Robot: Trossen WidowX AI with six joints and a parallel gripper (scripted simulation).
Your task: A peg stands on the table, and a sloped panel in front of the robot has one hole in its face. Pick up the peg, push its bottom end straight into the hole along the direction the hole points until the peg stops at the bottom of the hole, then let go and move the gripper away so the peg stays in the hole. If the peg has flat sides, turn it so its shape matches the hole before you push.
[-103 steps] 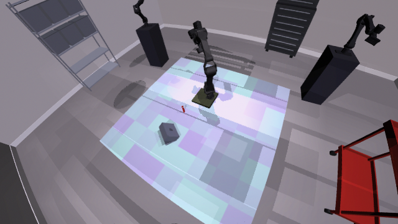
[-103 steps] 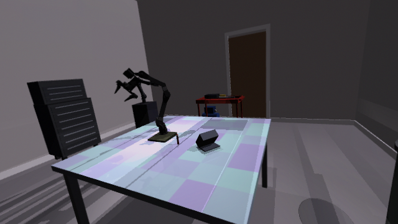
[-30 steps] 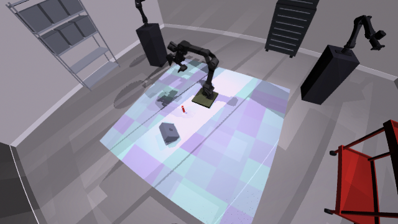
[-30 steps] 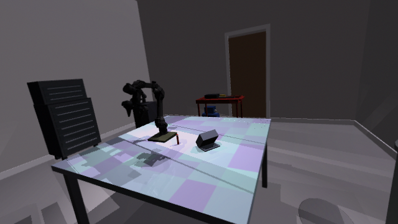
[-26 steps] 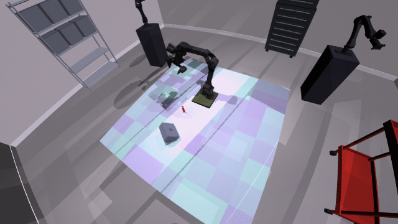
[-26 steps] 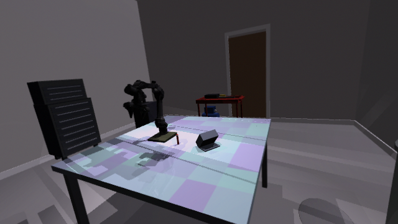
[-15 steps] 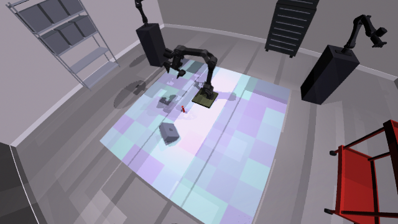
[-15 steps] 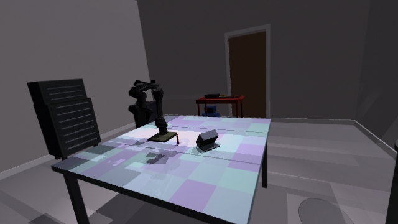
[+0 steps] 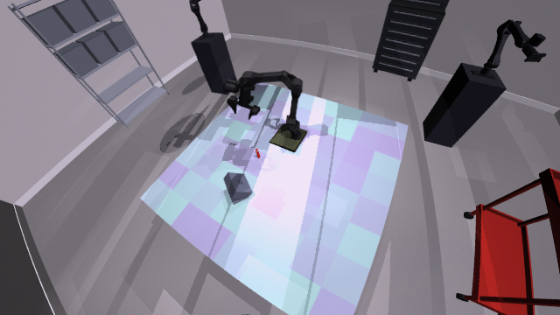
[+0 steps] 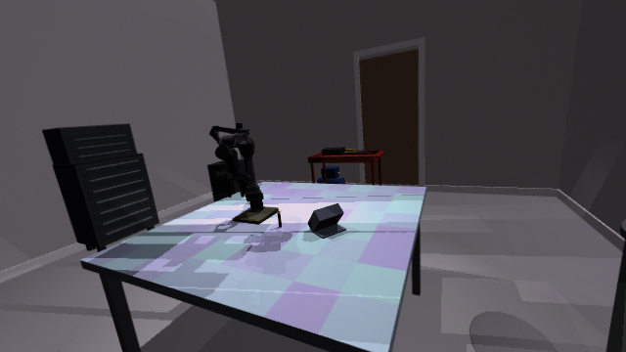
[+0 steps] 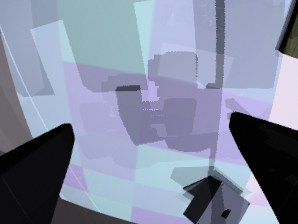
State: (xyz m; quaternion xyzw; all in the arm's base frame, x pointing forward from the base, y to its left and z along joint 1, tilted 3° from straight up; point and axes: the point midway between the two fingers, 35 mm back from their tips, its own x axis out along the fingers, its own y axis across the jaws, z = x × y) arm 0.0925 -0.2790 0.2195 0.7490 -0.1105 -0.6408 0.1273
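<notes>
Now: gripper tip 14 cm above the red peg, 13 cm to the right of it and 12 cm short of it. From my gripper tip the other things lie so: grey sloped panel 36 cm ahead, 14 cm below, 13 cm to the left.
</notes>
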